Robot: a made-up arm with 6 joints. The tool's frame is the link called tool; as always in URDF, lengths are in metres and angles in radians.
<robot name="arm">
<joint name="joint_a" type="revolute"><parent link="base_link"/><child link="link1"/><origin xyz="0.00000 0.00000 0.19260"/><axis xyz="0 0 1"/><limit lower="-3.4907" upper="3.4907" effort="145" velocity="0.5"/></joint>
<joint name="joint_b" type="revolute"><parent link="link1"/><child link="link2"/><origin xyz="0.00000 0.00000 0.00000"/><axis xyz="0 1 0"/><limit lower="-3.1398" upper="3.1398" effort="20" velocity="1.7"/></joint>
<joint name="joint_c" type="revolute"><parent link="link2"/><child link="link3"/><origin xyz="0.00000 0.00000 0.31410"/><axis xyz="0 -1 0"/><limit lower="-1.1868" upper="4.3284" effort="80" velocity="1.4"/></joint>
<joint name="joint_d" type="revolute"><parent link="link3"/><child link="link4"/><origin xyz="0.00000 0.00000 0.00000"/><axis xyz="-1 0 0"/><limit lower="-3.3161" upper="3.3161" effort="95" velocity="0.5"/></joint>
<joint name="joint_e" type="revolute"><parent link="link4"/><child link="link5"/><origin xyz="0.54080 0.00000 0.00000"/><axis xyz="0 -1 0"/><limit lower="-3.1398" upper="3.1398" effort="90" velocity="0.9"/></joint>
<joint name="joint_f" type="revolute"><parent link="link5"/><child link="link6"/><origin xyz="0.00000 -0.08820 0.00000"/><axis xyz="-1 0 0"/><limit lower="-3.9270" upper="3.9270" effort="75" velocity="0.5"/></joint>
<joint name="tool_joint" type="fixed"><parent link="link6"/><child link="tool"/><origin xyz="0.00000 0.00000 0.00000"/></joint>
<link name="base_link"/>
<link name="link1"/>
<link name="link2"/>
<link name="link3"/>
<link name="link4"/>
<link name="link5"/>
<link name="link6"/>
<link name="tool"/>
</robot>
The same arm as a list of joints. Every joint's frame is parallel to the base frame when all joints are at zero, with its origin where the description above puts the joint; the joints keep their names.
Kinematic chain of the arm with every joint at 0, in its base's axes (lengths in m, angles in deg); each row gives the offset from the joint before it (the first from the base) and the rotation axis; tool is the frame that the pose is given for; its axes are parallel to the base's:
joint_a: xyz 0.0000 0.0000 0.1926 axis +z
joint_b: xyz 0.0000 0.0000 0.0000 axis +y
joint_c: xyz 0.0000 0.0000 0.3141 axis -y
joint_d: xyz 0.0000 0.0000 0.0000 axis -x
joint_e: xyz 0.5408 0.0000 0.0000 axis -y
joint_f: xyz 0.0000 -0.0882 0.0000 axis -x
tool: xyz 0.0000 0.0000 0.0000
Joint limits (deg, base to tool): -200.00..200.00 -179.90..179.90 -68.00..248.00 -190.00..190.00 -179.90..179.90 -225.00..225.00

